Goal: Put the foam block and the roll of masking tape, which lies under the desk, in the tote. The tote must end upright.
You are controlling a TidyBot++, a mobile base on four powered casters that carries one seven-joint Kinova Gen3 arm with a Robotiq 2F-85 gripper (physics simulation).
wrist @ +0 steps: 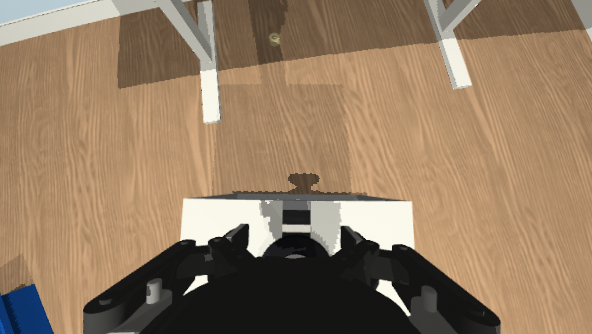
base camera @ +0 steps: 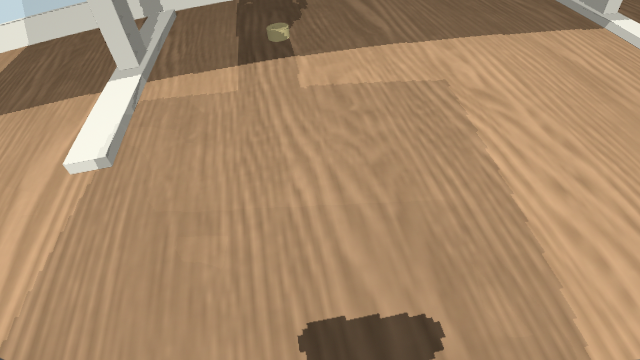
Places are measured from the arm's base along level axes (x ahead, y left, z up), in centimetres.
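Where they show: gripper, fingertip midpoint: (wrist: pixel 294 235).
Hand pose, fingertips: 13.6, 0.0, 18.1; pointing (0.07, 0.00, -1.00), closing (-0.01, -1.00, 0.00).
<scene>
After its pixels a point has its place, as x, y, z.
The roll of masking tape (base camera: pixel 278 32) {90.3, 12.1, -37.3} (wrist: pixel 274 39) {93.9, 12.7, -39.0}, small and pale yellow, lies on the floor in the shadow between the desk's legs, near the top of both views. My gripper (wrist: pixel 294 235) {13.6, 0.0, 18.1} is open, with its two fingers wide apart above the white top of the base and nothing between them. It is well short of the tape. A blue object (wrist: pixel 27 312) {-39.7, 119.1, -35.0}, cut off at the lower left corner of the wrist view, may be part of the tote. The foam block does not show in either view.
A white desk leg with a long foot (base camera: pixel 107 117) (wrist: pixel 210 97) stands to the left of the tape. Another desk foot (base camera: pixel 625 27) (wrist: pixel 457 65) stands to the right. A pale wall base (base camera: pixel 60 30) {116.5, 89.6, -37.5} (wrist: pixel 60 24) {107.8, 136.6, -37.0} runs along the upper left.
</scene>
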